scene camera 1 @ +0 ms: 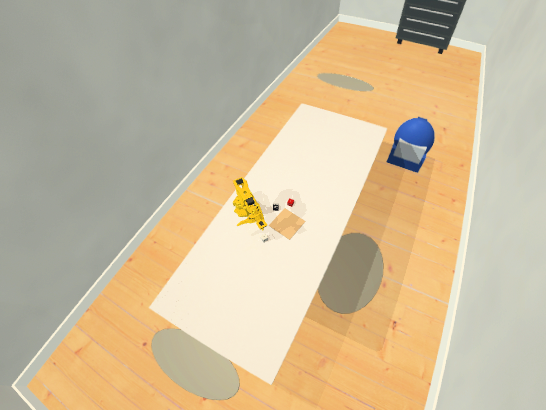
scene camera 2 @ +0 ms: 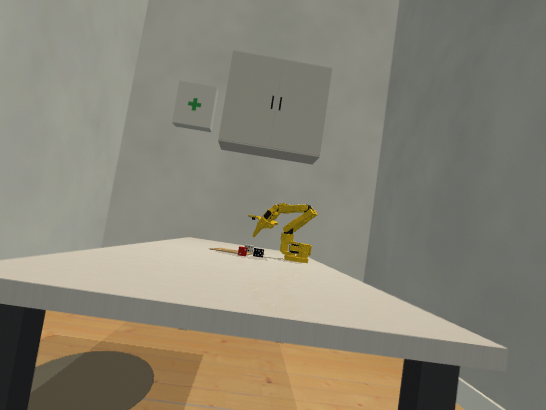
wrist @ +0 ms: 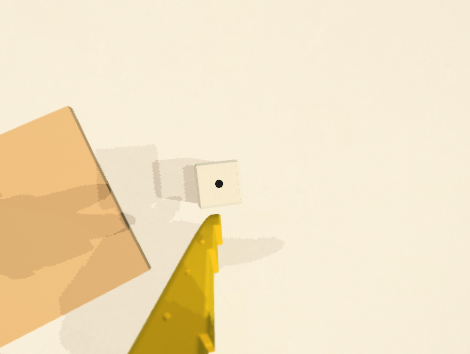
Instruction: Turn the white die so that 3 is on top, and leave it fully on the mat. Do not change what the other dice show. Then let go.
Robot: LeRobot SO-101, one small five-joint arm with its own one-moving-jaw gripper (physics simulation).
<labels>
A mat (wrist: pixel 73 243): 18 cm from the lens.
</labels>
